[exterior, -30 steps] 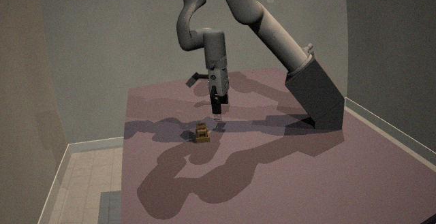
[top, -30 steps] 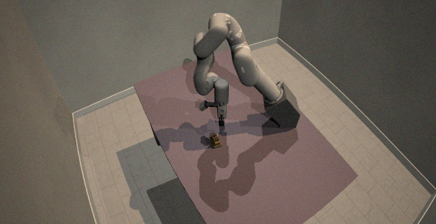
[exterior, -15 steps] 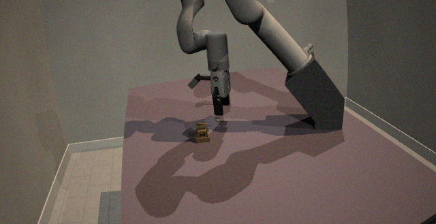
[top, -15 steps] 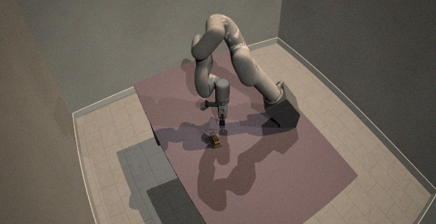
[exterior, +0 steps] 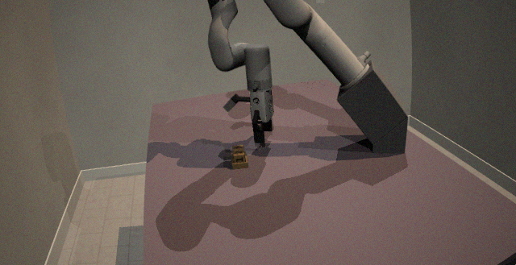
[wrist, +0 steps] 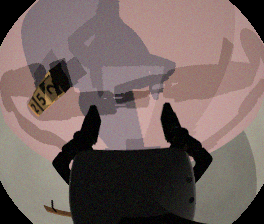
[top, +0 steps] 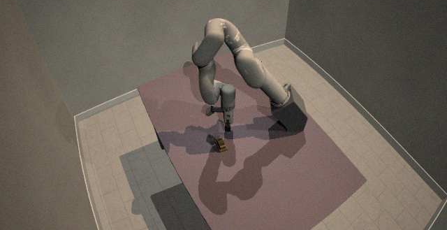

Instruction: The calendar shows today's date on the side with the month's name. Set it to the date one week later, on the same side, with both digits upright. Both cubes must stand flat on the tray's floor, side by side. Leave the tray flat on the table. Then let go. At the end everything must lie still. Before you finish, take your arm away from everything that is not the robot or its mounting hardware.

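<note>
My hand is 11 cm short of the yellow digit cube, 6 cm to the right of it and 1 cm above it. Round my hand: tray: 11 cm ahead, 8 cm to the left, 3 cm below.
</note>
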